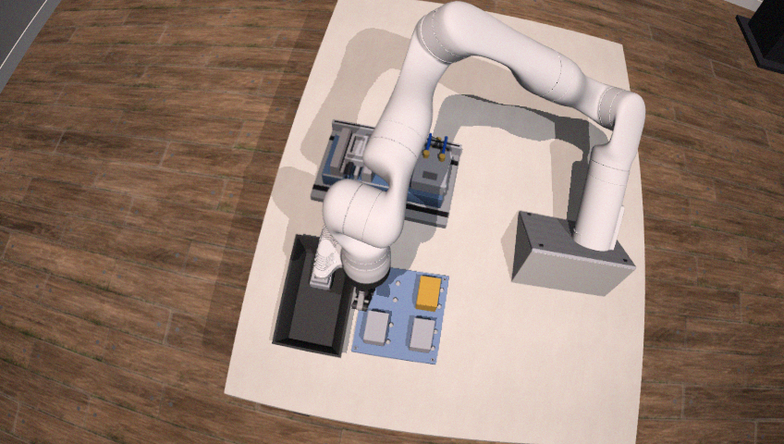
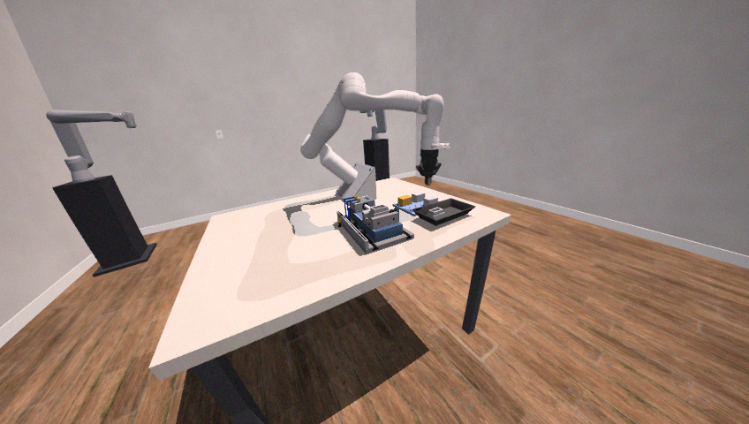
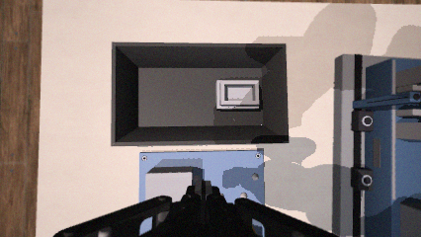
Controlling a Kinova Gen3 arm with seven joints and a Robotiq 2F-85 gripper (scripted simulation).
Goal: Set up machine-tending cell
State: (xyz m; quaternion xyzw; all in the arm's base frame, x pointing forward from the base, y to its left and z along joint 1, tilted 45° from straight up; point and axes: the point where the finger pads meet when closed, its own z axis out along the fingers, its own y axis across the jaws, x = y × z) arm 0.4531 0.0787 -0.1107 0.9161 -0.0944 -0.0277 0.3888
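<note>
Right now the white rod is 30 mm behind my hand, 300 mm to the right of it and 60 mm below it. The rest, counted from my hand: hose block: 110 mm behind, 290 mm to the right, 60 mm below; blue vise: 10 mm behind, 300 mm to the right, 100 mm below; brass blank: 120 mm behind, 30 mm to the right, 110 mm below.
</note>
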